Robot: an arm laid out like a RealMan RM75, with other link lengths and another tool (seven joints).
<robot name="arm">
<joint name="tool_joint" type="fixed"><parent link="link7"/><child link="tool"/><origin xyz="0 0 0.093" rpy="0.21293 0 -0.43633"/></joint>
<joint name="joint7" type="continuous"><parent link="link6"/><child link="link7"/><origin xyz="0 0 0.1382" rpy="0 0 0"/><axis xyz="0 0 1"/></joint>
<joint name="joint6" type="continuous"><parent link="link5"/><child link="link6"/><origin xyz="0 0 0" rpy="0 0 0"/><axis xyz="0 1 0"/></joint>
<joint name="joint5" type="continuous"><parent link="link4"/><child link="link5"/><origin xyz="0 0 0.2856" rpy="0 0 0"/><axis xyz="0 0 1"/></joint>
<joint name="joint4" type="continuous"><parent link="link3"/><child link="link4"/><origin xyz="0 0 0" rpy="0 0 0"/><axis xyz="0 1 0"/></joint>
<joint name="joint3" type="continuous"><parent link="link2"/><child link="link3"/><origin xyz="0 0 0.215" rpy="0 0 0"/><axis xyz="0 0 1"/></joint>
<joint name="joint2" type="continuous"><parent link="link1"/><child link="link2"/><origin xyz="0 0 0" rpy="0 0 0"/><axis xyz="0 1 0"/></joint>
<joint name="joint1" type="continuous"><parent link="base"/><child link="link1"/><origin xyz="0 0 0.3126" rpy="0 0 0"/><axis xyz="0 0 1"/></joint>
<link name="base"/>
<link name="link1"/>
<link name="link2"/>
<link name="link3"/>
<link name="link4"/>
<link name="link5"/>
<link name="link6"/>
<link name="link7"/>
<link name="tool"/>
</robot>
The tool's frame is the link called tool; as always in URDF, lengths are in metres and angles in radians. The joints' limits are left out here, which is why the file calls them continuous.
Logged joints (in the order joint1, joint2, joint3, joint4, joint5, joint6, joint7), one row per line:
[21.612, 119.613, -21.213, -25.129, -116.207, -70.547, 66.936]
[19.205, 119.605, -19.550, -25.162, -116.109, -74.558, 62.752]
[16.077, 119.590, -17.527, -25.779, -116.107, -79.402, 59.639]
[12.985, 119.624, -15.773, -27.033, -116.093, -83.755, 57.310]
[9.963, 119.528, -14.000, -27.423, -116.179, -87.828, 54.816]
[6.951, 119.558, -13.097, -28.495, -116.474, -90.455, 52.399]
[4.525, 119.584, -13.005, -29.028, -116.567, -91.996, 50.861]
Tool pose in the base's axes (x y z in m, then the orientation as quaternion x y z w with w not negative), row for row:
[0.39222, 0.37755, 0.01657, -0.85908, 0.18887, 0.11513, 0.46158]
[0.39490, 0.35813, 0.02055, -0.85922, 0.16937, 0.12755, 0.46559]
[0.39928, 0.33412, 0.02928, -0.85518, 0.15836, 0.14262, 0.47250]
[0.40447, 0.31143, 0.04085, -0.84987, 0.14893, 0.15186, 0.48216]
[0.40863, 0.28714, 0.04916, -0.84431, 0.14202, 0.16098, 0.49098]
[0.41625, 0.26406, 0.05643, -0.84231, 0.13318, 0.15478, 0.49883]
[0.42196, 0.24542, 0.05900, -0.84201, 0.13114, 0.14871, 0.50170]
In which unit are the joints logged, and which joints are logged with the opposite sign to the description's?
The joints are logged in degrees. Opposite sign: none.
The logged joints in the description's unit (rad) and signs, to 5 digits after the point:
[0.37720, 2.08764, -0.37024, -0.43858, -2.02819, -1.23128, 1.16825]
[0.33519, 2.08750, -0.34121, -0.43916, -2.02648, -1.30128, 1.09523]
[0.28060, 2.08724, -0.30590, -0.44993, -2.02645, -1.38583, 1.04090]
[0.22663, 2.08783, -0.27529, -0.47181, -2.02621, -1.46180, 1.00025]
[0.17389, 2.08616, -0.24435, -0.47862, -2.02771, -1.53289, 0.95672]
[0.12132, 2.08668, -0.22859, -0.49733, -2.03285, -1.57874, 0.91454]
[0.07898, 2.08713, -0.22698, -0.50663, -2.03448, -1.60563, 0.88769]

